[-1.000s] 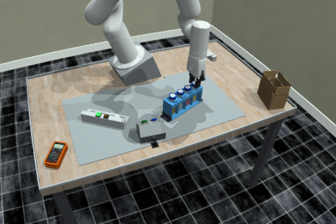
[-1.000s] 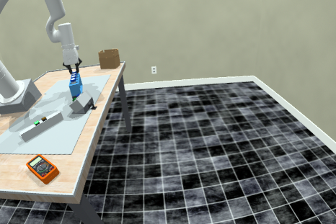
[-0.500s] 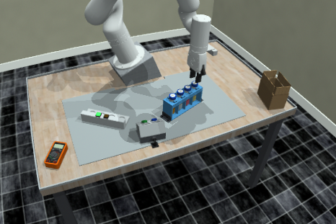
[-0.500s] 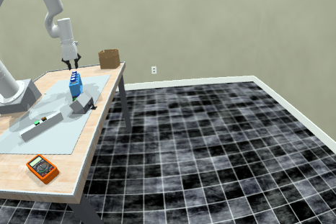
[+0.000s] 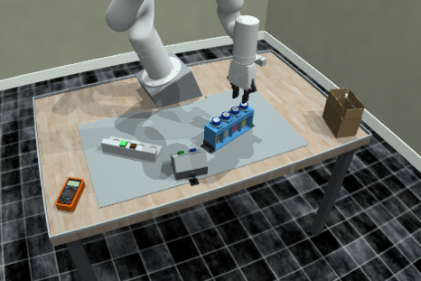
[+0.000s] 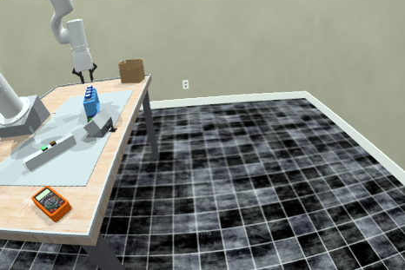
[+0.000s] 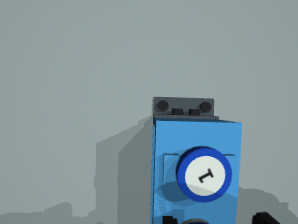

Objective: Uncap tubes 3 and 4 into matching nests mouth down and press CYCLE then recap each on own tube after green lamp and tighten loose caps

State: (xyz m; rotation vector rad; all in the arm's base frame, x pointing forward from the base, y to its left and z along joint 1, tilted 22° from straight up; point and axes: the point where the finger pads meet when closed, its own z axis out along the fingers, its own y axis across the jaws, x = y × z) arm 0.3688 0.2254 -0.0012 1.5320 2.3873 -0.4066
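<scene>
Right now the blue-and-white cap is 5 cm ahead of my hand, 12 cm to the right of it and 6 cm below it. The rest, counted from my hand: green key: 12 cm ahead, 28 cm to the right, 11 cm below; then blue key: 12 cm ahead, 24 cm to the right, 11 cm below; then key housing: 14 cm ahead, 26 cm to the right, 12 cm below.
</scene>
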